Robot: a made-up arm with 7 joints. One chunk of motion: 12 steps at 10 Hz.
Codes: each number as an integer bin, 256 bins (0 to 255) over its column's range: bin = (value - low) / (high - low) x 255, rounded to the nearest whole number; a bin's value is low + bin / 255 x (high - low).
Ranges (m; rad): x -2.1..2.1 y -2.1..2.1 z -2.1..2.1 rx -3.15..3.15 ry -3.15..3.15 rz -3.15..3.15
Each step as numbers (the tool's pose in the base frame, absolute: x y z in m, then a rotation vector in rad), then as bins.
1 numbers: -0.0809 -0.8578 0.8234 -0.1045 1.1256 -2.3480
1 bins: 123 75 177 123 173 32
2 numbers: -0.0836 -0.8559 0.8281 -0.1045 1.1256 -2.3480
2 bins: 122 76 178 123 173 32
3 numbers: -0.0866 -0.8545 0.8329 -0.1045 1.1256 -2.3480
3 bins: 122 76 178 123 173 32
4 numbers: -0.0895 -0.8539 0.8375 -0.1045 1.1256 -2.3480
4 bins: 122 76 178 123 173 32
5 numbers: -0.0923 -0.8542 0.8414 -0.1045 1.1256 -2.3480
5 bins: 122 76 179 123 173 32
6 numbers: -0.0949 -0.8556 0.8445 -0.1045 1.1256 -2.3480
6 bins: 122 76 179 123 173 32
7 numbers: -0.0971 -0.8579 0.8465 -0.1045 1.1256 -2.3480
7 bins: 122 75 179 123 173 32
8 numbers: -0.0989 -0.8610 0.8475 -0.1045 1.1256 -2.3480
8 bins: 121 75 179 123 173 32
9 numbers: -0.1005 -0.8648 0.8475 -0.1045 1.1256 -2.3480
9 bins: 121 75 179 123 173 32
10 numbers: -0.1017 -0.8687 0.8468 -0.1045 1.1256 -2.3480
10 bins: 121 75 179 123 173 32
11 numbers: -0.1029 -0.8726 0.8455 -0.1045 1.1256 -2.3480
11 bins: 121 75 179 123 173 32
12 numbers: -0.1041 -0.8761 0.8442 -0.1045 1.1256 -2.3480
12 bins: 121 74 179 123 173 32
